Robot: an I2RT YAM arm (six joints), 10 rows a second.
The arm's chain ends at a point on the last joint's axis. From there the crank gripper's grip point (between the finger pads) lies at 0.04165 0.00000 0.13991 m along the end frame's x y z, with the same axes.
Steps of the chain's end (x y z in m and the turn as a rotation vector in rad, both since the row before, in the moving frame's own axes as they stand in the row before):
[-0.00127 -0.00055 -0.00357 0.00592 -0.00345 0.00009]
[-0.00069 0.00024 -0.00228 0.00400 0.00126 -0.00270]
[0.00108 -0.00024 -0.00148 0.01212 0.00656 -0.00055]
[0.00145 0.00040 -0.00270 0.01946 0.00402 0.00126]
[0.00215 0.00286 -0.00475 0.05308 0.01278 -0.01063]
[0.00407 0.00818 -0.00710 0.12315 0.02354 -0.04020]
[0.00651 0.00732 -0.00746 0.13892 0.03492 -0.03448]
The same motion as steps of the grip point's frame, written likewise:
[-0.00175 -0.00137 -0.00343 0.00592 -0.00345 0.00009]
[-0.00051 -0.00043 -0.00233 0.00400 0.00126 -0.00270]
[0.00200 -0.00196 -0.00177 0.01212 0.00656 -0.00055]
[0.00201 -0.00227 -0.00289 0.01946 0.00402 0.00126]
[0.00389 -0.00500 -0.00550 0.05308 0.01278 -0.01063]
[0.00696 -0.01068 -0.00928 0.12315 0.02354 -0.04020]
[0.01099 -0.01346 -0.01044 0.13892 0.03492 -0.03448]

